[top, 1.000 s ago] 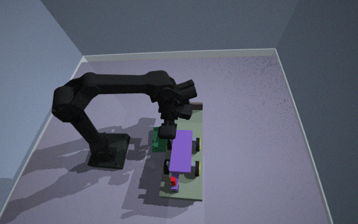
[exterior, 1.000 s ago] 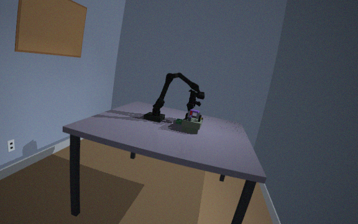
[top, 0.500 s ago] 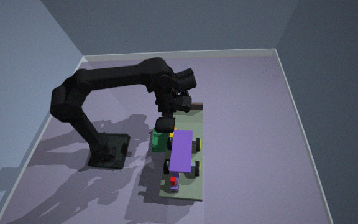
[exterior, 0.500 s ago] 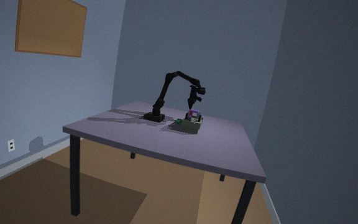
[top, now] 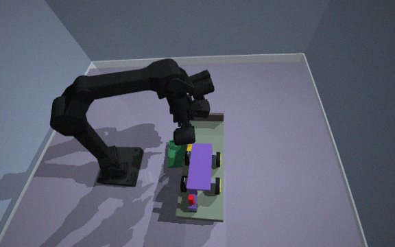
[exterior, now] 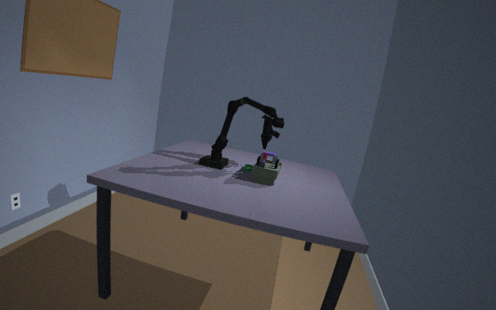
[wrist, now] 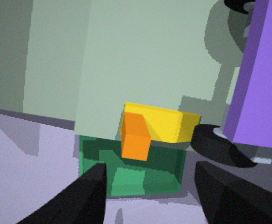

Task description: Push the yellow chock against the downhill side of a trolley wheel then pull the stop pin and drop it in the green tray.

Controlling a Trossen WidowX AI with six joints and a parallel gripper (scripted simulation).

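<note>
Right now the red-headed stop pin is 230 mm to the right of my gripper tip and 20 mm below it. The rest, counted from my gripper tip: purple trolley: 40 mm ahead, 130 mm to the right, 40 mm below; then green tray: 70 mm behind, 20 mm to the right, 160 mm below; then pale green ramp: 40 mm ahead, 120 mm to the right, 100 mm below.
</note>
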